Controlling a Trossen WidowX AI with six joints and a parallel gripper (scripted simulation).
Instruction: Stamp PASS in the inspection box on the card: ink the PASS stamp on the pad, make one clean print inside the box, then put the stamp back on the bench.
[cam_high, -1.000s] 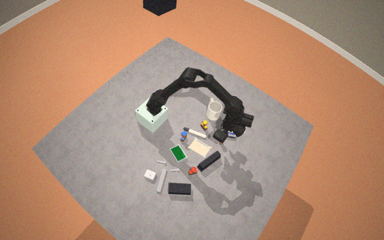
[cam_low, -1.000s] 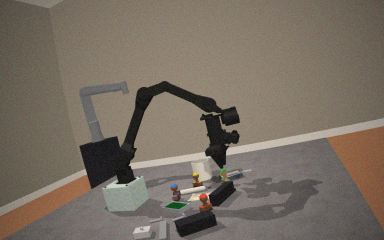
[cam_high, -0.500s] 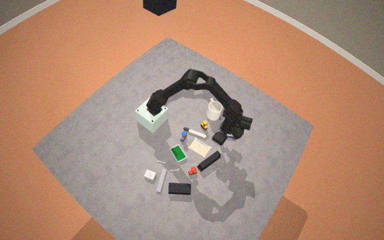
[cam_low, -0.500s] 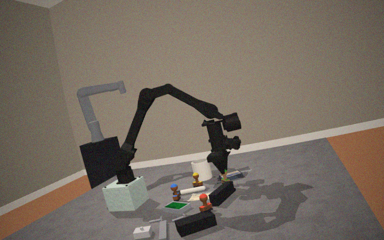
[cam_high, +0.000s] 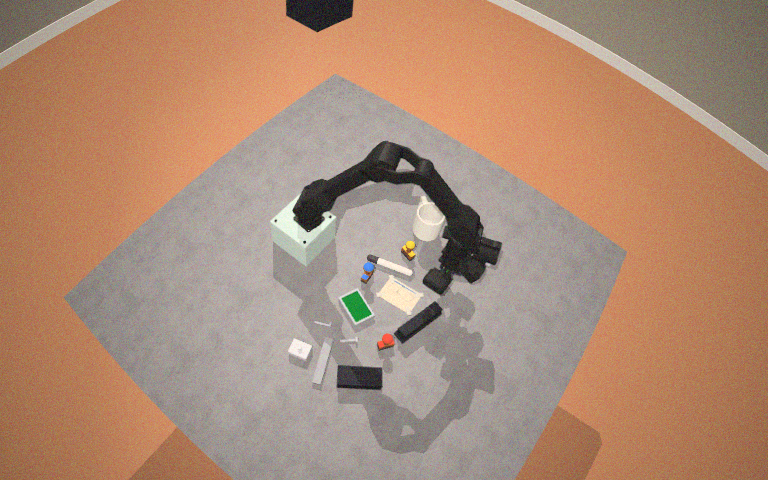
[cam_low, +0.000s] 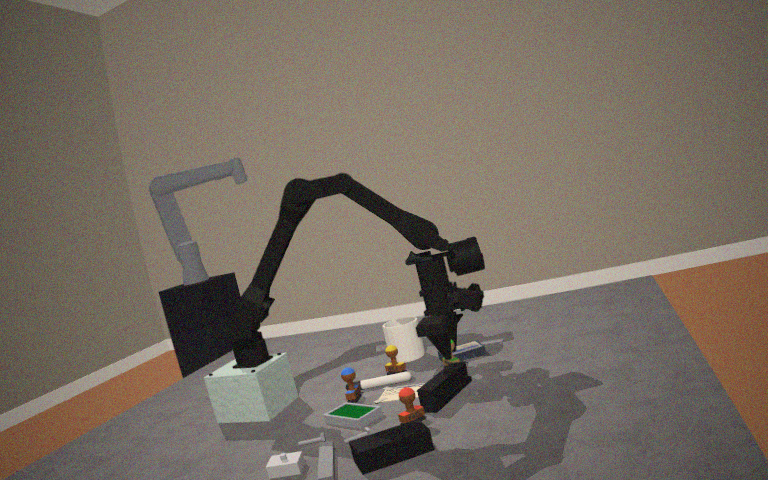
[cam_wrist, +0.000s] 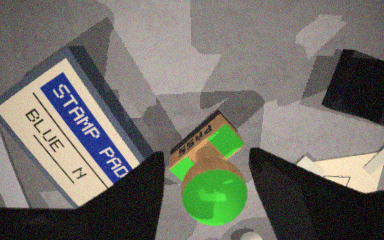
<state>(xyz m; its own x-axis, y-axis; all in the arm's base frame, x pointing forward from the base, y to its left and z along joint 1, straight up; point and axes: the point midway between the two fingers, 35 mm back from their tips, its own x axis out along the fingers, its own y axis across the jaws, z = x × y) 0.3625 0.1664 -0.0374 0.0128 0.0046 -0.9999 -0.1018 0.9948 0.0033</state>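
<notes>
My gripper tip is 1 cm above the green-knobbed stamp. Also, from my gripper tip: yellow-knobbed stamp (13 cm behind, 1 cm below); stamp pad tin (7 cm to the left, 1 cm below); cream card (6 cm behind, 11 cm to the right, 3 cm below).
</notes>
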